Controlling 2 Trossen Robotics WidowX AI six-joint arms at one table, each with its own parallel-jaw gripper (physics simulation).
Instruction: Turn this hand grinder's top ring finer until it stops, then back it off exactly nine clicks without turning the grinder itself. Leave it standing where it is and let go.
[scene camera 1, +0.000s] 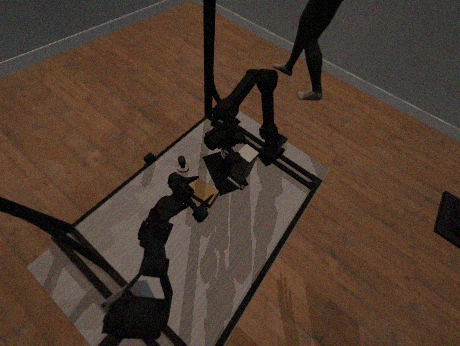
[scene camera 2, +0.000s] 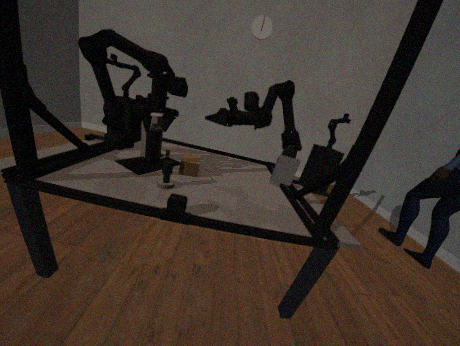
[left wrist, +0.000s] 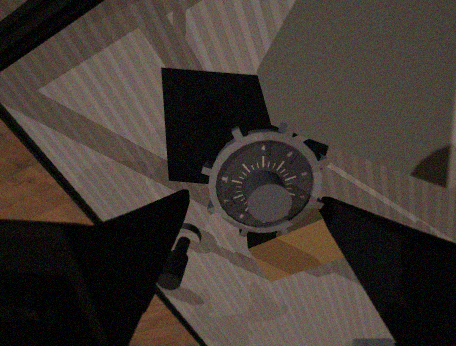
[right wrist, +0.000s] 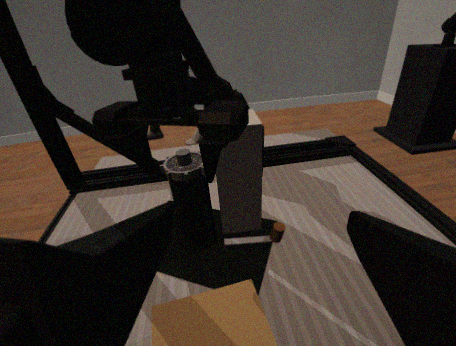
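Pixels of known places: left gripper, fingertip midpoint: (scene camera 1: 223, 156) (scene camera 2: 156, 132) (left wrist: 253, 199) (right wrist: 180, 178); right gripper, fingertip midpoint: (scene camera 1: 205, 185) (scene camera 2: 208, 118) (right wrist: 261, 216); left arm's base, link origin: (scene camera 1: 271, 149) (scene camera 2: 119, 132); right arm's base, link origin: (scene camera 2: 288, 160).
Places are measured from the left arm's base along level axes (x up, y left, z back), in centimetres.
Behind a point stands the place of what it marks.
The grinder (scene camera 1: 225, 153) {x 9.9, y -5.1, z -27.0 cm} (scene camera 2: 154, 145) {x 1.8, y -6.7, z -28.1 cm} (right wrist: 192, 205) {x 3.3, y -4.1, z -28.4 cm} stands upright on a black mat (right wrist: 240, 270) {x -7.0, y 2.7, z -31.2 cm}. Its grey notched top ring (left wrist: 214, 187) {x 9.0, y -7.8, z -25.5 cm} (right wrist: 186, 175) {x 8.8, y -3.8, z -29.0 cm} surrounds a numbered dial and a central knob. My left gripper (left wrist: 253, 199) {x 7.3, y -5.5, z -27.4 cm} (right wrist: 180, 178) {x 7.3, y -5.5, z -27.4 cm} is open above the grinder, with its fingertips on either side of the ring in both wrist views; contact cannot be told. My right gripper (scene camera 1: 207, 186) {x 16.9, y 6.3, z -44.1 cm} (scene camera 2: 210, 118) {x 16.9, y 6.3, z -44.1 cm} (right wrist: 261, 216) {x 16.9, y 6.3, z -44.1 cm} is open and empty, raised apart from the grinder. The ring's small click marks are too blurred to count.
A tall grey box (scene camera 1: 248, 153) {x 13.0, y 1.5, z -19.7 cm} (right wrist: 241, 185) {x 3.2, y 2.3, z -23.1 cm} stands close beside the grinder. A brown knob (right wrist: 277, 232) {x -4.3, y 8.1, z -25.4 cm} on a pale bar lies at its foot. A wooden block (scene camera 1: 204, 190) {x -1.3, y 1.1, z -41.8 cm} (scene camera 2: 190, 165) {x -2.4, y -4.4, z -44.8 cm} (left wrist: 295, 252) {x -1.3, y 0.8, z -42.1 cm} (right wrist: 215, 315) {x -1.3, y 1.4, z -40.9 cm} and a small dark upright tool (scene camera 1: 182, 162) {x 0.9, y -15.9, z -43.5 cm} (scene camera 2: 167, 173) {x -1.8, y -18.9, z -44.2 cm} (left wrist: 175, 265) {x 0.4, y -16.7, z -41.7 cm} stand nearby.
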